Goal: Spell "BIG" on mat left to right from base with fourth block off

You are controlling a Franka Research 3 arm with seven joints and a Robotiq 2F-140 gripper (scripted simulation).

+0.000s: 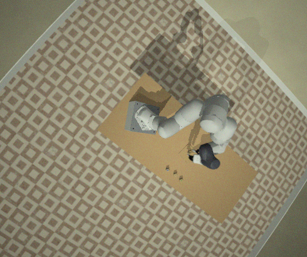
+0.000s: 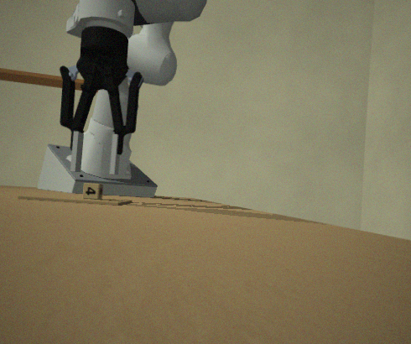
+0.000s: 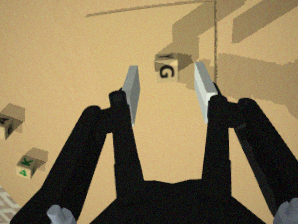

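Now: the thin mat 8 cm below my hand, 1 cm to the right of it and 1 cm ahead of it.
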